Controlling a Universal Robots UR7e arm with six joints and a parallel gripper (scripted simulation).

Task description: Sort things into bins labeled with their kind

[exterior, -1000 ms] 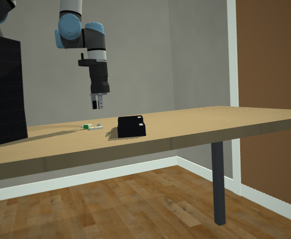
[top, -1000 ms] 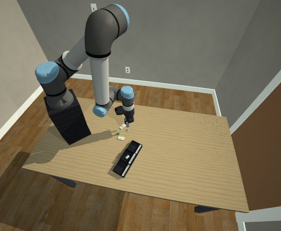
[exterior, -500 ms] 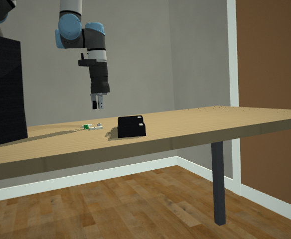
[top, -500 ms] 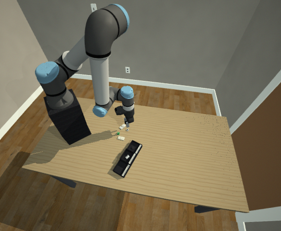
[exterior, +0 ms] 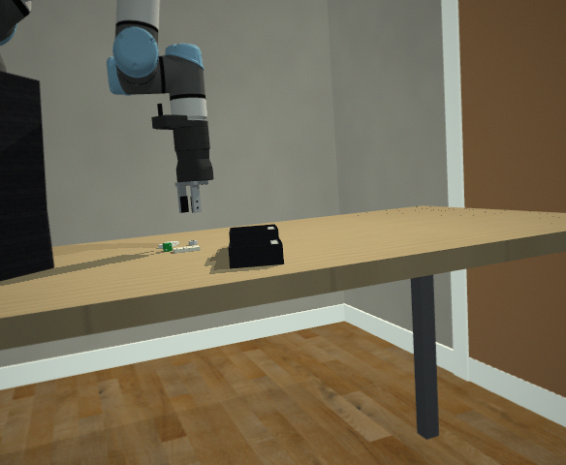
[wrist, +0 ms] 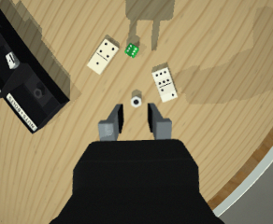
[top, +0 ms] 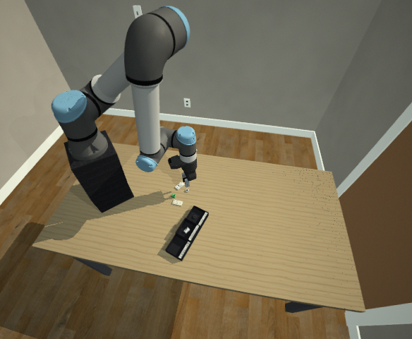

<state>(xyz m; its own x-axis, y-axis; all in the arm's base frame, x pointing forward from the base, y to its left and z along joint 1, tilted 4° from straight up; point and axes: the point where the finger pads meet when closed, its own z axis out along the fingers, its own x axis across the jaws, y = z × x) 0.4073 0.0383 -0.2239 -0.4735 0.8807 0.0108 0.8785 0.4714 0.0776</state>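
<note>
Now: the metal nut 8 cm below my hand. The rest, counted from my hand: cream plate (8 cm to the right, 8 cm below, 4 cm behind); then green die (8 cm below, 7 cm behind, 4 cm to the right); then white rectangular piece (8 cm below, 4 cm behind, 3 cm to the left).
</note>
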